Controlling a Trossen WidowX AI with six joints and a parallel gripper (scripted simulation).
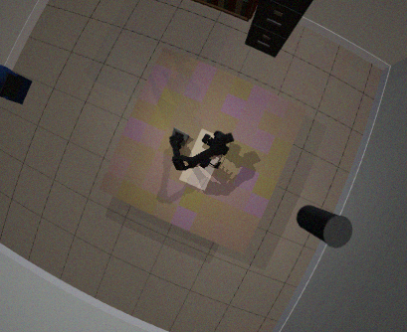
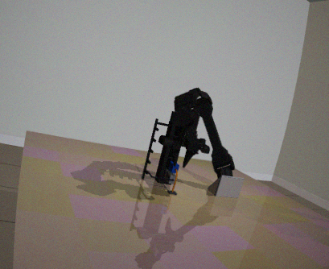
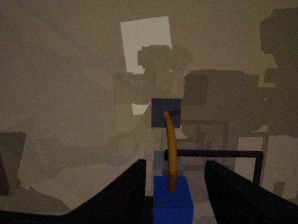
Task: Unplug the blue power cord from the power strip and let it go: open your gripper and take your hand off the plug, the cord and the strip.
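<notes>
Now: gripper tip 7 cm to the left of the blue plug and 1 cm above it.
</notes>
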